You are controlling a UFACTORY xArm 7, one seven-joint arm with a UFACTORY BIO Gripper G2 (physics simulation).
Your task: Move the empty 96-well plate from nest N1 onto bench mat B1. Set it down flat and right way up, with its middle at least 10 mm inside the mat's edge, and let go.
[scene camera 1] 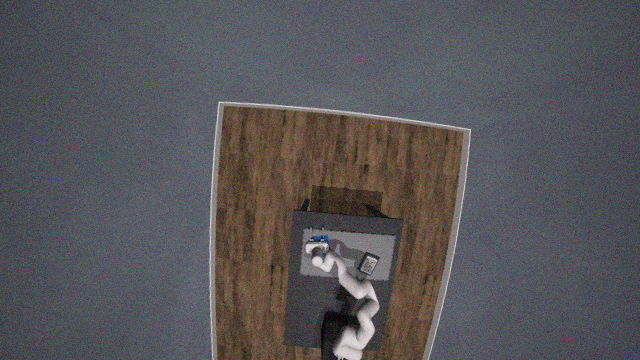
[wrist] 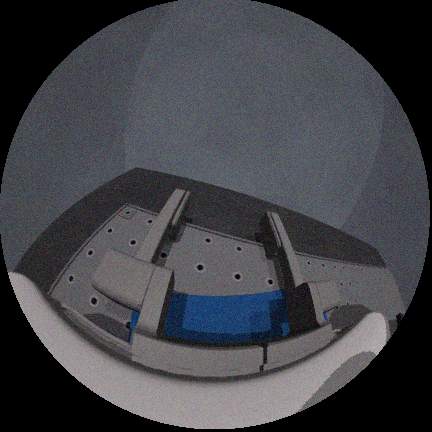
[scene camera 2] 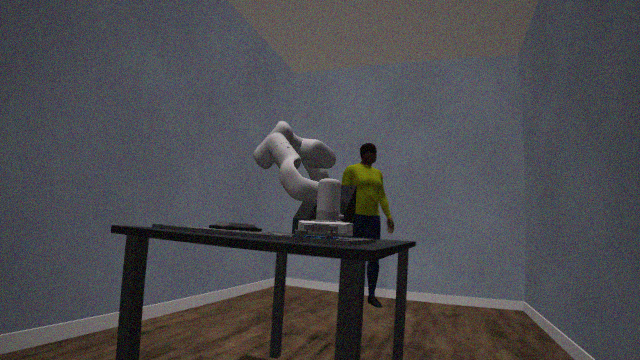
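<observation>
The 96-well plate shows as a pale gridded rectangle in the dark nest, on the right part of the grey board. The nest also shows as a low dark shape in scene camera 2. The blue bench mat lies at the left, partly hidden by the gripper. My gripper is shut with nothing between its fingers, which still stand some way apart. It is low at the mat, well to the left of the plate, and its fingertips reach past the mat's far edge.
The grey perforated board lies on the dark table. My arm reaches across the table, its forearm passing near the nest. A person in a yellow top stands behind the table.
</observation>
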